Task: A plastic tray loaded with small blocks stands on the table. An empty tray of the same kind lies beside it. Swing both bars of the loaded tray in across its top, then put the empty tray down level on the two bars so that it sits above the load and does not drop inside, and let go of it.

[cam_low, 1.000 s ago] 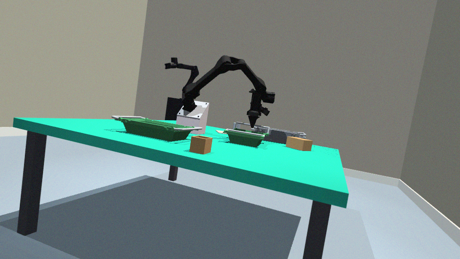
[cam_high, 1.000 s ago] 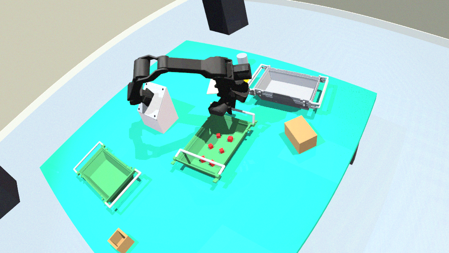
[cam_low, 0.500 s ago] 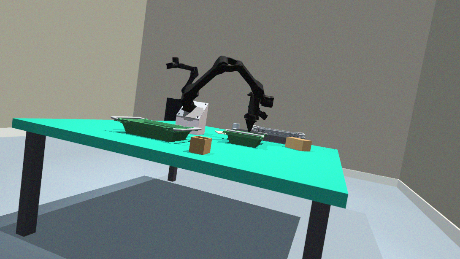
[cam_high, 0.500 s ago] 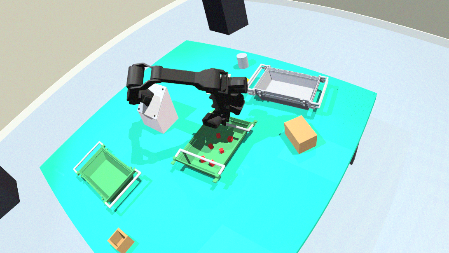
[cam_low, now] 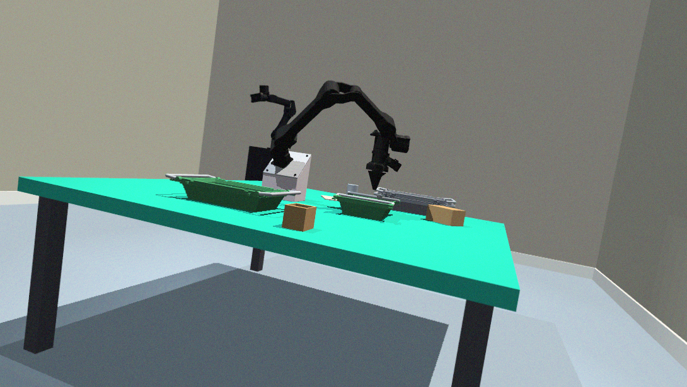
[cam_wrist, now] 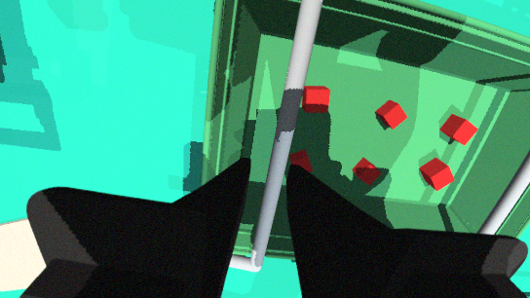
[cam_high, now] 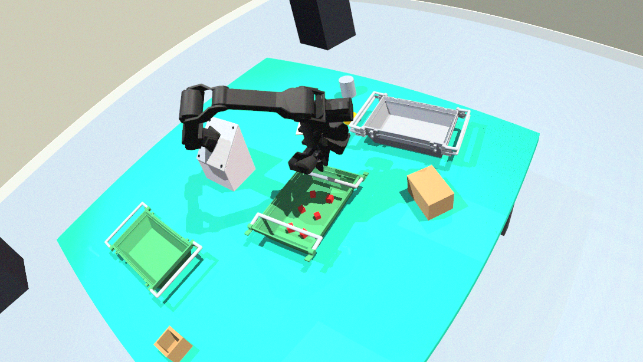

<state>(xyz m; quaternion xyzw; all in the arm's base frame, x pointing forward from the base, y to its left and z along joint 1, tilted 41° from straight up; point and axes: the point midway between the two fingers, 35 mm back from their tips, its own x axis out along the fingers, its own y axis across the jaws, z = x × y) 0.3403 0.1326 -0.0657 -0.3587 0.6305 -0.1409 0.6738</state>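
The green tray lies 51 cm to the right of my gripper tip, 23 cm behind it and 4 cm below it. The rest, counted from my gripper tip: grey cylinder: 39 cm to the left, 28 cm behind, 5 cm below; white card: 28 cm behind, 20 cm to the left, 8 cm below; yellow disc: 27 cm to the left, 17 cm behind, 8 cm below.
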